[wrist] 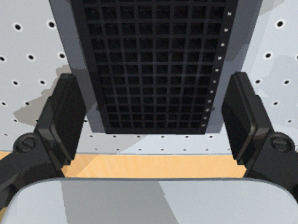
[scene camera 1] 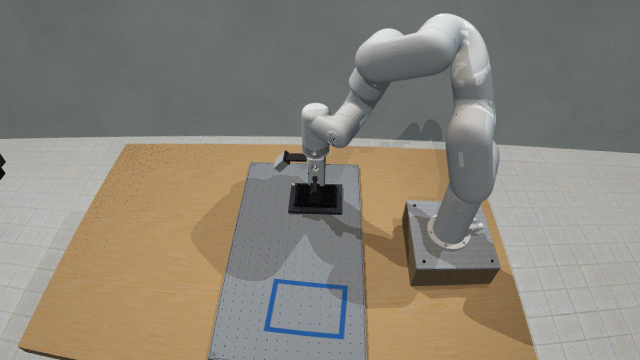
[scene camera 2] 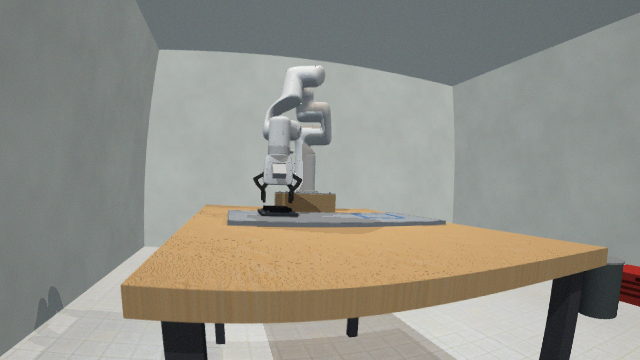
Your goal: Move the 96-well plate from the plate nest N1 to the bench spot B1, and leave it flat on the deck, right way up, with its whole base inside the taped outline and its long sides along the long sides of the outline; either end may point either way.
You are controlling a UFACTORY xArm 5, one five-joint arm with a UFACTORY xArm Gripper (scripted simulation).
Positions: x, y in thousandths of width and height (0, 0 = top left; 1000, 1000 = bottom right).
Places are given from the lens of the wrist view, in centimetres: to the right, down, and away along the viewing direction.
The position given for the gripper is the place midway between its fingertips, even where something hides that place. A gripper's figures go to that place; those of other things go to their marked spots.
gripper (wrist: 515, 404): 0, -1, 13
96-well plate (wrist: 498, 471): 0, 0, 16
